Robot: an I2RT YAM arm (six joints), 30 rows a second.
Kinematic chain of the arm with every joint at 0, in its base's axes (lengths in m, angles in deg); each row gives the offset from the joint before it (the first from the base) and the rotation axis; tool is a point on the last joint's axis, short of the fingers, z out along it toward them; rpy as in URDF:
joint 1: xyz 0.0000 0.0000 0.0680 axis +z
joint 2: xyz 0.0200 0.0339 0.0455 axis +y
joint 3: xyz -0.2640 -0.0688 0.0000 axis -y
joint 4: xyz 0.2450 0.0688 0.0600 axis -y
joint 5: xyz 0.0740 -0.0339 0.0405 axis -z
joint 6: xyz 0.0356 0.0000 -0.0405 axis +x
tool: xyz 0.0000 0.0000 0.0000 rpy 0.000 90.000 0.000
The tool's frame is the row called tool.
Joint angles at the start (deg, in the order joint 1, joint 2, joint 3, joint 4, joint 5, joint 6):
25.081 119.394 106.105 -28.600 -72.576 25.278
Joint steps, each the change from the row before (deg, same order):
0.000 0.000 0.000 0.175 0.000 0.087
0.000 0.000 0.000 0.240 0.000 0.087
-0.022 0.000 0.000 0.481 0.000 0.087
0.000 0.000 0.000 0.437 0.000 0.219
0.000 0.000 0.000 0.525 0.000 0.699
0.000 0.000 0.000 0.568 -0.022 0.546
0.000 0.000 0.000 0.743 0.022 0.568
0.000 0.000 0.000 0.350 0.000 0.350
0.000 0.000 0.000 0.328 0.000 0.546
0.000 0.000 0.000 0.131 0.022 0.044
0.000 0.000 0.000 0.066 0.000 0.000
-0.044 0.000 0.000 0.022 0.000 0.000
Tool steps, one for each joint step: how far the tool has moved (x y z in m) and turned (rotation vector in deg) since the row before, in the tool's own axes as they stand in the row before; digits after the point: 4 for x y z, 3 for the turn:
-0.0002 0.0001 0.0000 -0.022 -0.047 -0.080
-0.0003 0.0002 0.0000 -0.031 -0.065 -0.142
-0.0007 0.0003 -0.0002 -0.053 -0.150 -0.368
-0.0006 0.0003 0.0000 -0.057 -0.118 -0.198
-0.0007 0.0003 0.0000 -0.069 -0.141 0.198
-0.0007 0.0004 0.0000 -0.096 -0.142 0.004
-0.0010 0.0005 0.0000 -0.082 -0.208 -0.141
-0.0005 0.0002 0.0000 -0.049 -0.093 0.016
-0.0004 0.0002 0.0000 -0.046 -0.087 0.233
-0.0002 0.0001 0.0000 0.001 -0.045 -0.081
-0.0001 0.0000 0.0000 -0.009 -0.017 -0.063
-0.0001 -0.0001 -0.0003 0.015 -0.045 -0.013

